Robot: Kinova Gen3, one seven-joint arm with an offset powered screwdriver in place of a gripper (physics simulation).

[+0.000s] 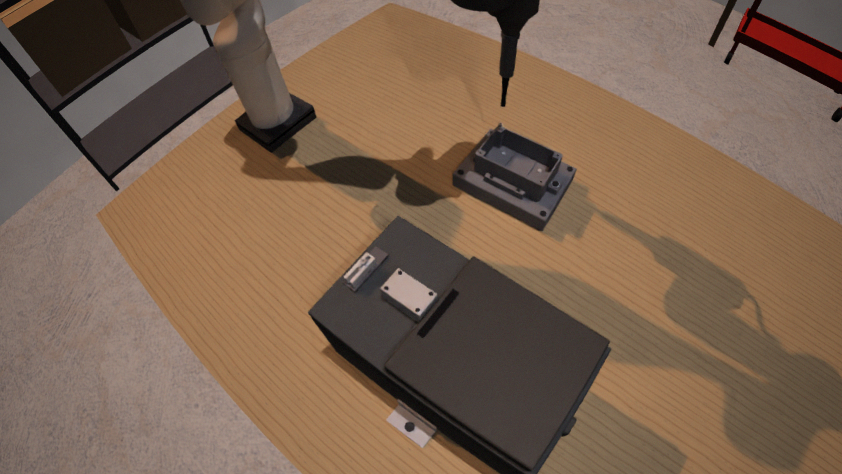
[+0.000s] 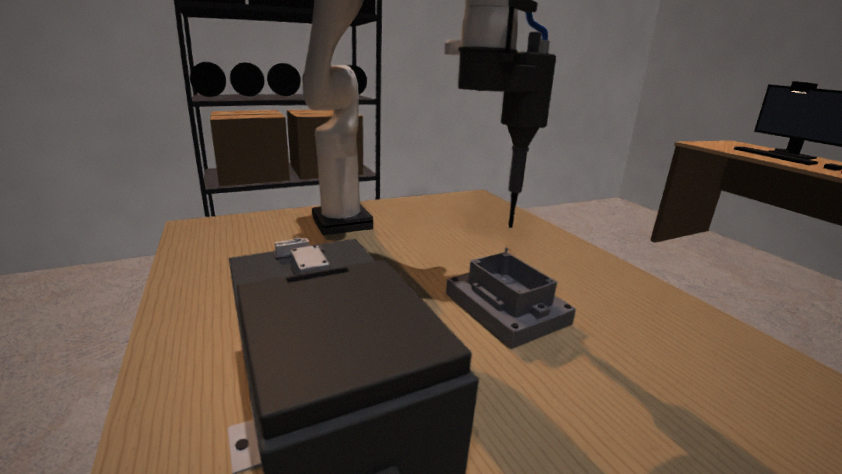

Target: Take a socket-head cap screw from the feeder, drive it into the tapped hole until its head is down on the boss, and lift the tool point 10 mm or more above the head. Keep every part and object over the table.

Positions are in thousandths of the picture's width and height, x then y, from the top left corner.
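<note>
There is a dark fixture plate (image 2: 630, 691) that I can see.
</note>
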